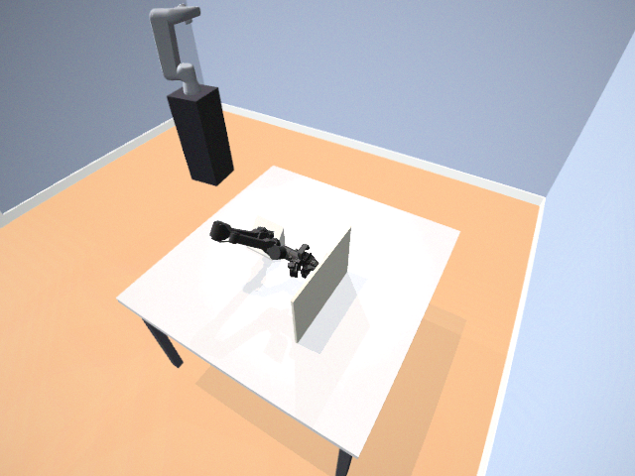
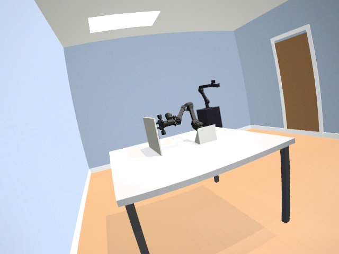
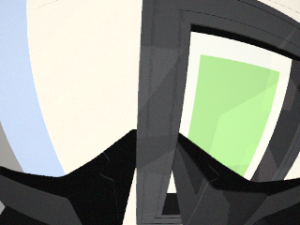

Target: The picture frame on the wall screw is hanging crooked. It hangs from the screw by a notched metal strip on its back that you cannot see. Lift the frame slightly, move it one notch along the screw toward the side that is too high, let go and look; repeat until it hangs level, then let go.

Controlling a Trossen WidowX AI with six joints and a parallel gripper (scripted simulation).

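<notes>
Right now my gripper tip is 50 mm above the picture frame. Round my gripper tip: cream wall panel (10 mm ahead, 20 mm to the right, 70 mm below).
</notes>
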